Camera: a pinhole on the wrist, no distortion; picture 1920 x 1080 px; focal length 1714.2 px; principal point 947.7 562.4 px. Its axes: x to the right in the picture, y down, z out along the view. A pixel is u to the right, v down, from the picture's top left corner.
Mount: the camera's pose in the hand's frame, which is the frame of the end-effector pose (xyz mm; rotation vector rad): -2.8 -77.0 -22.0 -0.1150 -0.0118 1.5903
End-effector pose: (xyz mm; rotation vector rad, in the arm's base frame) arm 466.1 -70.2 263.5 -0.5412 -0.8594 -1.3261
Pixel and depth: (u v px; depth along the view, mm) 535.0 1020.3 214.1
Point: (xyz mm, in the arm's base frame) 308.5 100.2 300.9
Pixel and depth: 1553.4 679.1 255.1
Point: 442.2 134.2 366.6
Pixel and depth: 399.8 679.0 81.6
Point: 356.7 -33.6 275.5
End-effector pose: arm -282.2 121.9 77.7 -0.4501 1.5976 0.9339
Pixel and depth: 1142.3 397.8 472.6
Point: -2.7 472.2 73.6
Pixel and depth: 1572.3 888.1 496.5
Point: -54.6 522.7 249.8
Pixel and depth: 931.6 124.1 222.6
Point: -114.9 247.7 21.6
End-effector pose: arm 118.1 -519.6 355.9 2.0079 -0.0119 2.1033
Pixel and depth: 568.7 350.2 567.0
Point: 692.9 -448.6 386.8
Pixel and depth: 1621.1 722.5 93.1
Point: 191.2 -500.2 335.1
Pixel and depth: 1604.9 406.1 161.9
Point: 252.9 -538.4 361.0
